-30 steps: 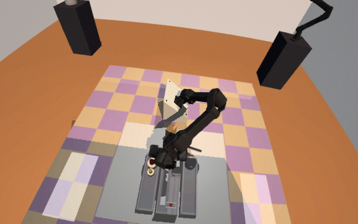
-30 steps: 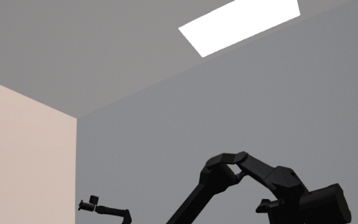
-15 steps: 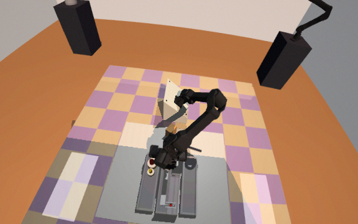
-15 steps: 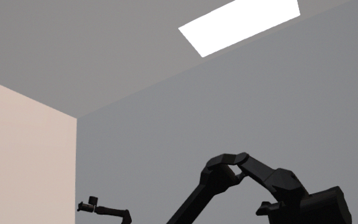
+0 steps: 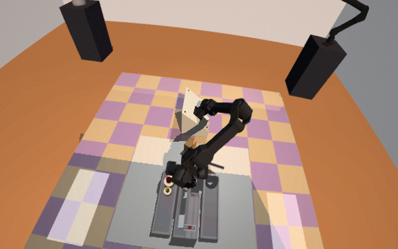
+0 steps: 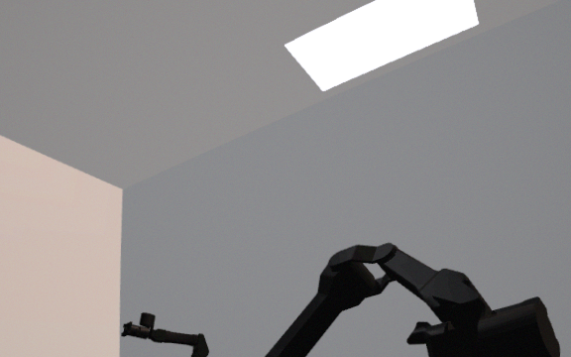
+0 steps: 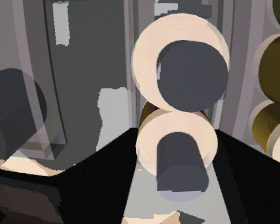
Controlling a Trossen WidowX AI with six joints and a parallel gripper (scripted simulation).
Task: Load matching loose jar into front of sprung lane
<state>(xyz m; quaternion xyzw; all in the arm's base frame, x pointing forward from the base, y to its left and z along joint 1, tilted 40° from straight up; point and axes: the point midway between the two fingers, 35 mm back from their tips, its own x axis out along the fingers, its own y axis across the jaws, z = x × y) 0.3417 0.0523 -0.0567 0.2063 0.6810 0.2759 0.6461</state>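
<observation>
My gripper tip is now 130 mm to the right of the grey jar and 10 mm above it. Round my gripper tip: grey three-lane rack: 140 mm ahead, 40 mm to the left, 20 mm below; then dark stick: 120 mm to the left, 110 mm behind, 30 mm below.
</observation>
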